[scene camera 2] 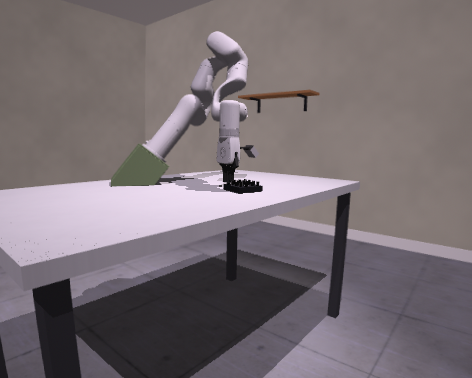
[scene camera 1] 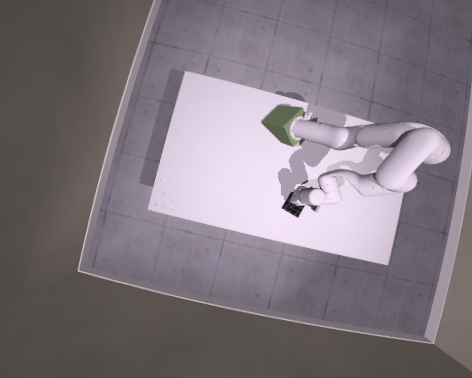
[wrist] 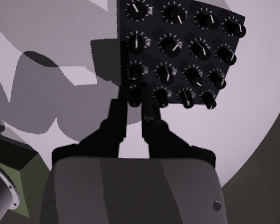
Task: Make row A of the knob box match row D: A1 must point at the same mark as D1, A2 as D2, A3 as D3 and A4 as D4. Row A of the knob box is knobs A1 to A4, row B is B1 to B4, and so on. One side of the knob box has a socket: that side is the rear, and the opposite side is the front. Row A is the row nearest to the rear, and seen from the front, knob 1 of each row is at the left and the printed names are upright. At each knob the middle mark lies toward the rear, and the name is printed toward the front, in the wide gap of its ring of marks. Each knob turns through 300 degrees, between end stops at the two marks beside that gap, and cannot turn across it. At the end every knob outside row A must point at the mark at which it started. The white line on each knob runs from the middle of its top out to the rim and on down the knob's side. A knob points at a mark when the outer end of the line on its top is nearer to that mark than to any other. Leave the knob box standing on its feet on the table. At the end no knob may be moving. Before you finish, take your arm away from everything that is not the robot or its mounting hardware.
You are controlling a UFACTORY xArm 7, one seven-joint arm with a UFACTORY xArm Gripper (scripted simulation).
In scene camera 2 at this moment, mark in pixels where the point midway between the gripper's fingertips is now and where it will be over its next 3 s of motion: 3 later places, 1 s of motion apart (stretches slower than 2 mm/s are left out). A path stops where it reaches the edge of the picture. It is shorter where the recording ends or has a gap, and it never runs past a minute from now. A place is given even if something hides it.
My gripper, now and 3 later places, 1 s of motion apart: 228, 182; 228, 173; 231, 170; 234, 167
